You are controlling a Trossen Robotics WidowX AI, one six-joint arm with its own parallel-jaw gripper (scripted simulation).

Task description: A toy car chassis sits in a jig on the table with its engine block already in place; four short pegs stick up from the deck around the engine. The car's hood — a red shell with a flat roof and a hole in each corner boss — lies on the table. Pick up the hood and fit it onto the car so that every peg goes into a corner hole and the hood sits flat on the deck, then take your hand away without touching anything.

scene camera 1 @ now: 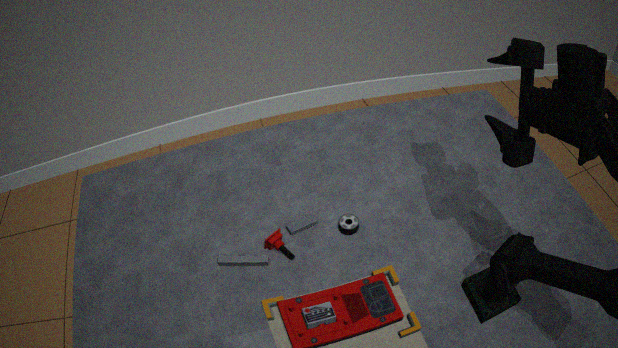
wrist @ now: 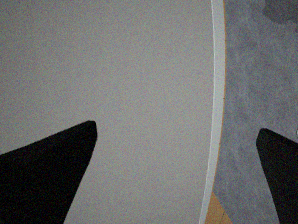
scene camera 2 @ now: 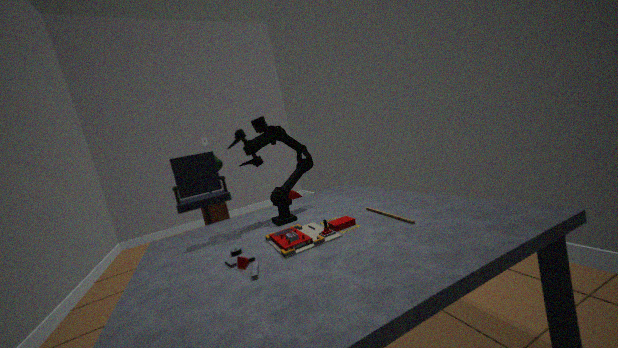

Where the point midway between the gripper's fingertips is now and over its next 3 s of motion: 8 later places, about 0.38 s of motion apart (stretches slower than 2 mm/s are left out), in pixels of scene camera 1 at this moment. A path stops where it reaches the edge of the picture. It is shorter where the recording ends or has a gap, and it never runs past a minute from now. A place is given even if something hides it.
My gripper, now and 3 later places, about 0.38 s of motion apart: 487, 88; 426, 111; 371, 169; 337, 261
